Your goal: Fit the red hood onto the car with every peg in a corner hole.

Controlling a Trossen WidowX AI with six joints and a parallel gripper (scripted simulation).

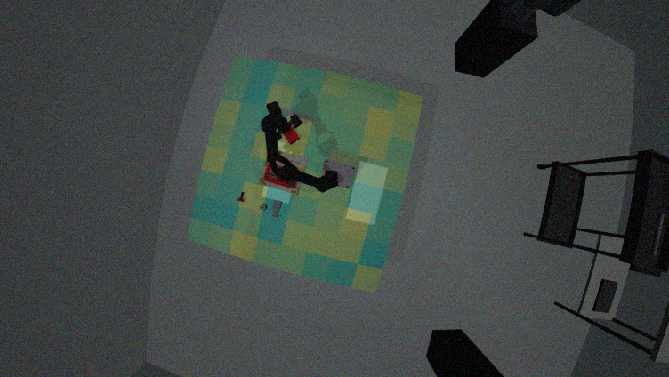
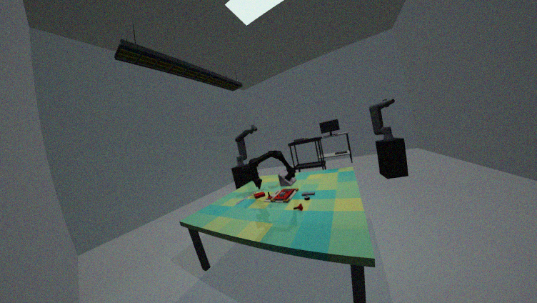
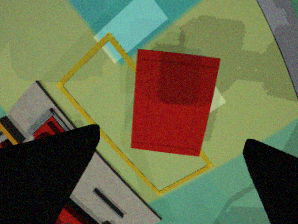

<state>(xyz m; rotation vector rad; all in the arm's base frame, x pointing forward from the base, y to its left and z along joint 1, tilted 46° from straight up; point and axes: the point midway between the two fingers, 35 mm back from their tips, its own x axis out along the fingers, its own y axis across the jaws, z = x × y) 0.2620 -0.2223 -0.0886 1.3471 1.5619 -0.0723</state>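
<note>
The red hood is 70 mm below my gripper tip. Also, from my gripper tip: grey jig: 230 mm to the left, 70 mm below, 30 mm ahead.
</note>
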